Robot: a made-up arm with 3 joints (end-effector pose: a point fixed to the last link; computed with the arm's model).
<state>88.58 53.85 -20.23</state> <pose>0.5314 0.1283 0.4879 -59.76 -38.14 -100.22</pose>
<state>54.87 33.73 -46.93</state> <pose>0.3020 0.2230 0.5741 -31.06 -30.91 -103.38</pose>
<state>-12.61 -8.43 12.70</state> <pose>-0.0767 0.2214 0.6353 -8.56 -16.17 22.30</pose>
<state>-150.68 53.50 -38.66</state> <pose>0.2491 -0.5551 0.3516 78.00 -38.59 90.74</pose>
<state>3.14 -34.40 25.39</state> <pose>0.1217 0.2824 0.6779 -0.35 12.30 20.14</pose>
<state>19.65 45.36 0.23</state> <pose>0.0548 0.3133 0.5223 -21.29 -58.95 -24.60</pose>
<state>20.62 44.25 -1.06</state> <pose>0.0642 0.3126 0.5275 -21.40 -57.43 -26.71</pose>
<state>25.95 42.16 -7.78</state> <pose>0.1101 0.3078 0.5410 -22.67 -53.11 -38.15</pose>
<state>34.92 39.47 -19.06</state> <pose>0.1810 0.2905 0.5564 -25.11 -46.53 -57.47</pose>
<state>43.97 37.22 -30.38</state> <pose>0.2431 0.2646 0.5659 -27.85 -40.15 -76.94</pose>
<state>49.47 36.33 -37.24</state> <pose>0.2756 0.2467 0.5683 -29.65 -36.68 -88.76</pose>
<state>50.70 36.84 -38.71</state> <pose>0.2815 0.2437 0.5667 -30.10 -36.70 -91.33</pose>
